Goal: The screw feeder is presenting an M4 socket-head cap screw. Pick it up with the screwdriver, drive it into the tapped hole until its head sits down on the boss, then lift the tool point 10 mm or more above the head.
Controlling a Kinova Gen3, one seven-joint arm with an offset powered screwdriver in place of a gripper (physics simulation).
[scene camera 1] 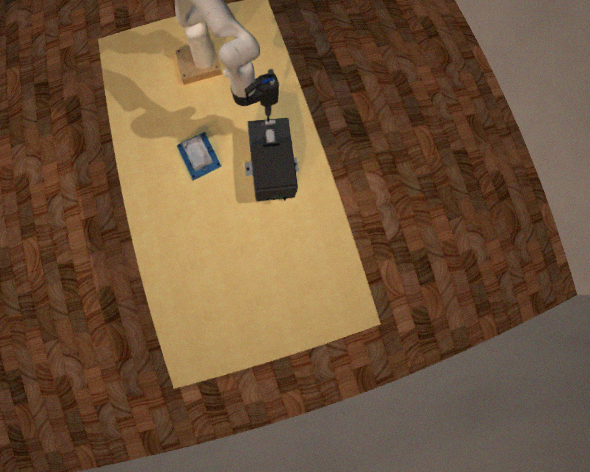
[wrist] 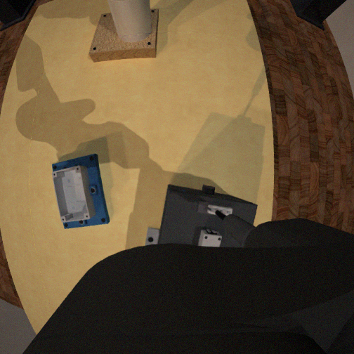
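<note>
My screwdriver (scene camera 1: 268, 119) (wrist: 218, 213) points down, with its tip over the light pick-up plate (scene camera 1: 270, 122) (wrist: 225, 210) near the back end of the dark screw feeder (scene camera 1: 274, 167) (wrist: 182, 215). Whether the tip touches the plate cannot be told. The M4 screw is too small or hidden to make out, so I cannot tell whether the bit holds it. The blue fixture plate (scene camera 1: 210, 167) (wrist: 101, 207) carries an open pale housing (scene camera 1: 199, 152) (wrist: 73, 195). A small round boss with a dark centre (wrist: 93, 190) stands beside the housing.
The feeder has a light block (scene camera 1: 270, 135) (wrist: 210, 238) on top and a metal side tab (scene camera 1: 248, 169) (wrist: 152, 237). The arm's wooden base block (scene camera 1: 195, 75) (wrist: 125, 50) stands at the back of the yellow mat (scene camera 1: 250, 260) (wrist: 190, 90). The dark tool body covers the lower wrist view.
</note>
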